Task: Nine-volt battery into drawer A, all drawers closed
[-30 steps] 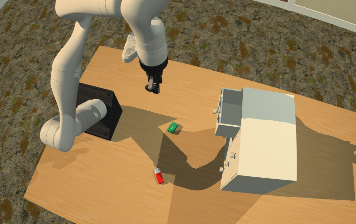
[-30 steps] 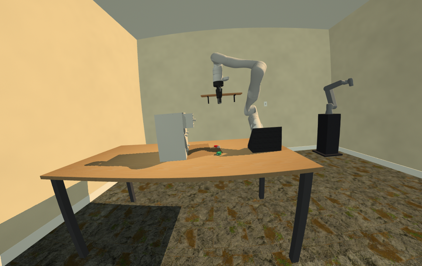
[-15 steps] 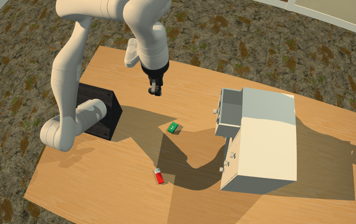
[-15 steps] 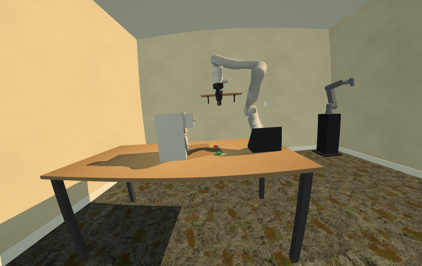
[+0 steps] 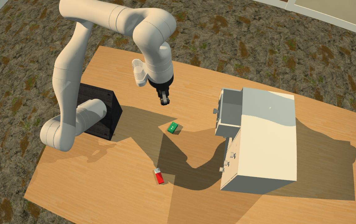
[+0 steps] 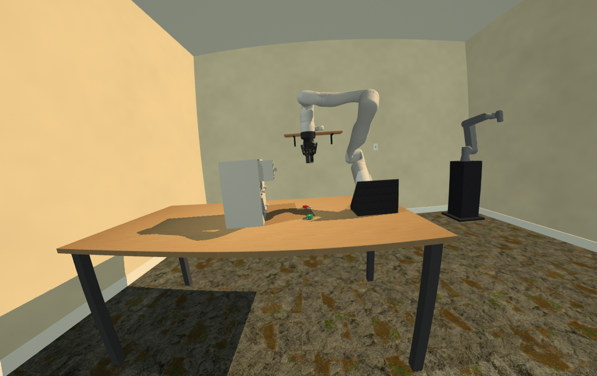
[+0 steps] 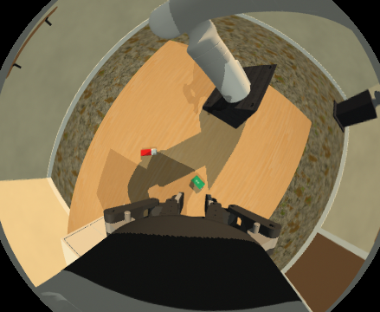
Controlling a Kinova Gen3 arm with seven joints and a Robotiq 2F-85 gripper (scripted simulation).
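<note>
Now: the green nine-volt battery 300 mm below my hand, 30 mm to the left of it and 20 mm ahead of it. Round my hand: drawer 270 mm ahead, 60 mm below, 40 mm to the left.
</note>
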